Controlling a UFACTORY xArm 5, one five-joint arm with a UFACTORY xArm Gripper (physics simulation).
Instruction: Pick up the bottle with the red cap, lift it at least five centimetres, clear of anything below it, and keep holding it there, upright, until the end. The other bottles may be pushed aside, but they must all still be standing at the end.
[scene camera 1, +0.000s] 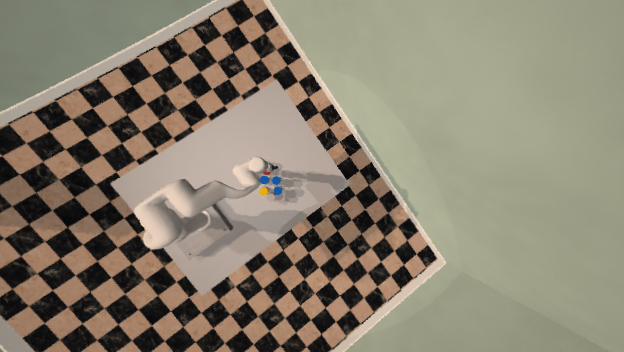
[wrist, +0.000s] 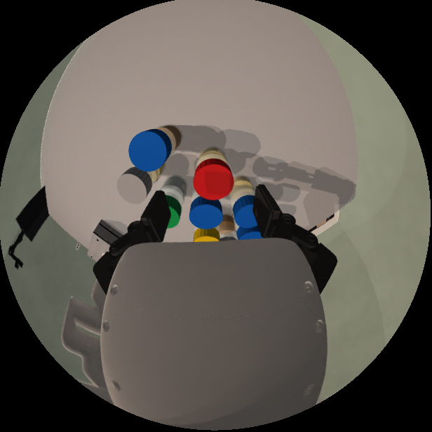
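The bottle with the red cap stands upright on the grey table top. In the scene view the arm partly covers its cap. My gripper is open and empty. In the wrist view its two black fingers are wide apart, one to each side of the red cap's line, and the cap shows a little beyond the line of the fingertips. The height of the fingertips against the cap is hard to tell.
A blue-capped bottle stands close beside the red one. Another blue cap is by the right finger, a green cap by the left. A yellow cap, a grey cap and a farther blue cap also show.
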